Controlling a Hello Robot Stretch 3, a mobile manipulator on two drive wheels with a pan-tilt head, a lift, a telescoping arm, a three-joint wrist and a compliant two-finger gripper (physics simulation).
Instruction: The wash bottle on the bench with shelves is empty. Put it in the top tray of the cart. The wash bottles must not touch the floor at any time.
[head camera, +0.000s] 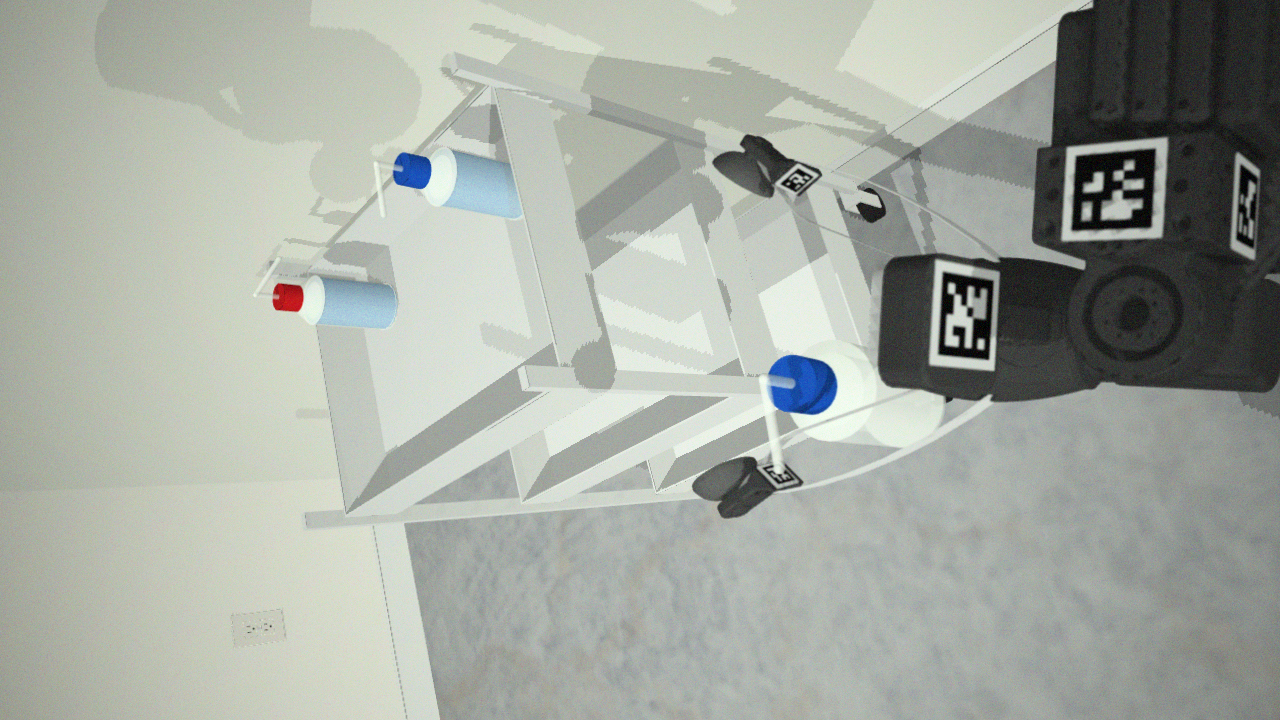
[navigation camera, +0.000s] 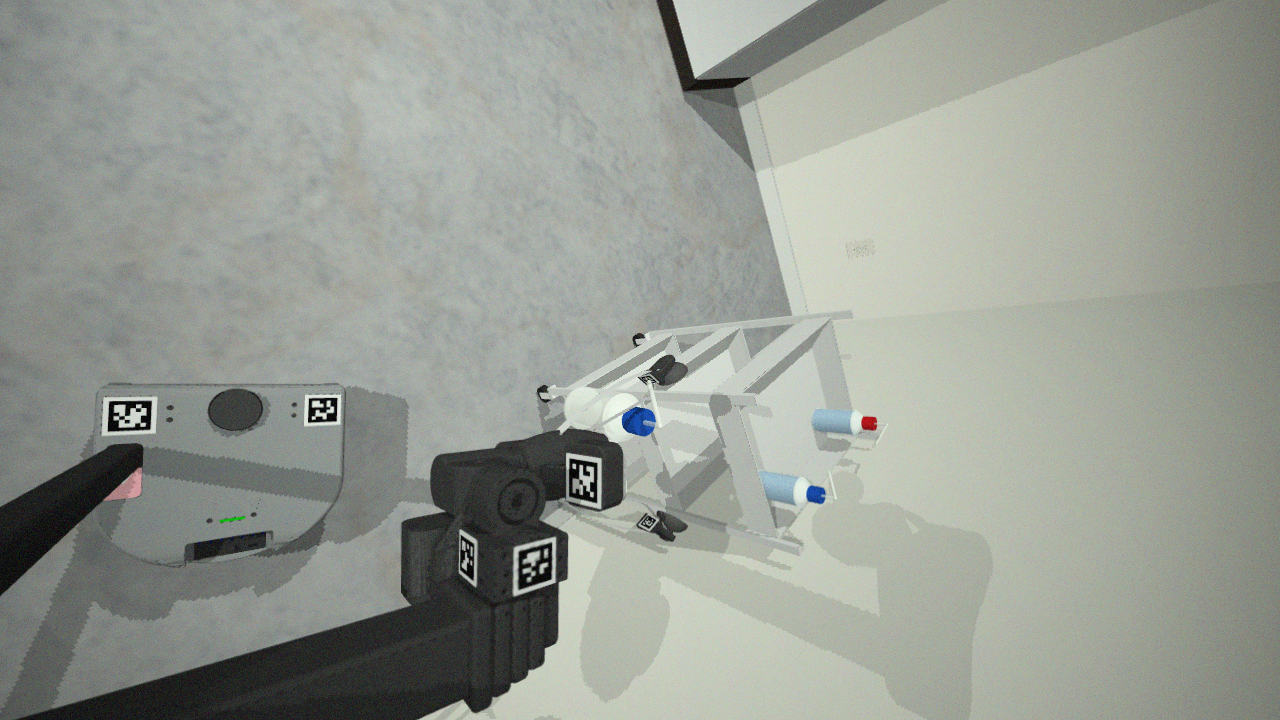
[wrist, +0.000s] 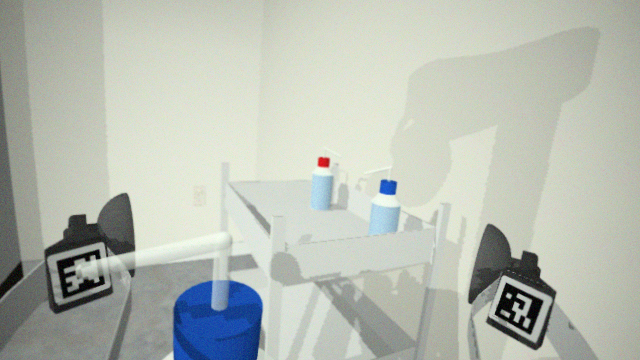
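Seen in the pictures: gripper, between the fingertips: (head camera: 712, 325) (navigation camera: 681, 445) (wrist: 307, 237); robot's base, origin of its link: (navigation camera: 236, 407).
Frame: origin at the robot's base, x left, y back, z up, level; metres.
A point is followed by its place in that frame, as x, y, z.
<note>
The empty wash bottle (head camera: 805, 385) {-0.346, -0.013, 0.853} (navigation camera: 620, 417) {-0.340, -0.017, 0.827} (wrist: 218, 325) {-0.345, -0.010, 0.853}, white with a blue cap, is upright and off the floor at the near end of the cart (head camera: 626, 380) {-0.684, -0.026, 0.662} (wrist: 277, 245) {-0.684, -0.027, 0.735}. My gripper (head camera: 735, 326) {-0.408, 0.018, 0.862} (navigation camera: 671, 447) {-0.408, 0.018, 0.862} (wrist: 307, 237) {-0.408, 0.018, 0.862} has its fingertips wide apart, but holds the bottle between its finger strips close to the palm. The nozzle points across the left finger in the wrist view. The bottle's lower body is hidden there. The top tray (head camera: 447, 295) {-0.995, 0.054, 0.663} (wrist: 287, 215) {-1.043, -0.045, 0.663} lies beyond the bottle. The fingertips and bottle are outside its near wall.
A blue-capped filled bottle (head camera: 478, 183) {-0.840, 0.160, 0.736} (navigation camera: 785, 488) {-0.841, 0.156, 0.745} (wrist: 384, 217) {-0.840, 0.158, 0.741} stands at the tray's near right in the wrist view. A red-capped one (head camera: 353, 301) {-1.102, 0.041, 0.726} (navigation camera: 834, 420) {-1.103, 0.035, 0.724} (wrist: 322, 190) {-1.102, 0.041, 0.722} stands farther in. Corner posts rise above the tray rim. A wall (wrist: 340, 100) {-1.331, 0.080, 0.973} runs close along the cart's right side.
</note>
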